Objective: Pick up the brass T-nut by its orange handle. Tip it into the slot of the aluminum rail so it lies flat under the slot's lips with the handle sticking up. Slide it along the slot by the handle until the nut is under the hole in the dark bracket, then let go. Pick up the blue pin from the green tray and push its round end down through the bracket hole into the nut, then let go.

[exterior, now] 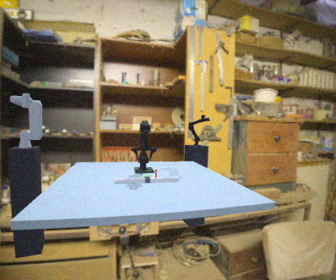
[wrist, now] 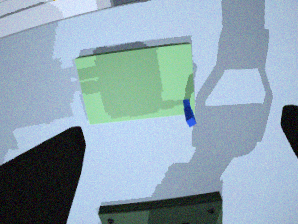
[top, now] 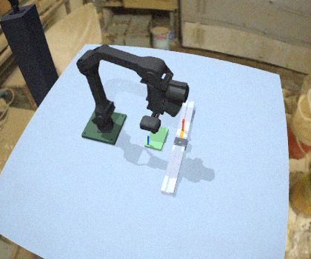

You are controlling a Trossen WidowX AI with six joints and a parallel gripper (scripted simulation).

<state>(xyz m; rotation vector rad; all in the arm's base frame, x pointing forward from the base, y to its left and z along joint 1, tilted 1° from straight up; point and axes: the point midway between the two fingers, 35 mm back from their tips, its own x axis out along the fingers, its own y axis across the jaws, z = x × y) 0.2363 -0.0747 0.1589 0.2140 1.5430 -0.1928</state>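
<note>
Now: the blue pin 120 mm below my gripper tip, 40 mm behind it and 10 mm to the right of it. Round my gripper tip: aluminum rail (120 mm below, 90 mm ahead); then green tray (140 mm below, 30 mm behind, 10 mm to the left).
</note>
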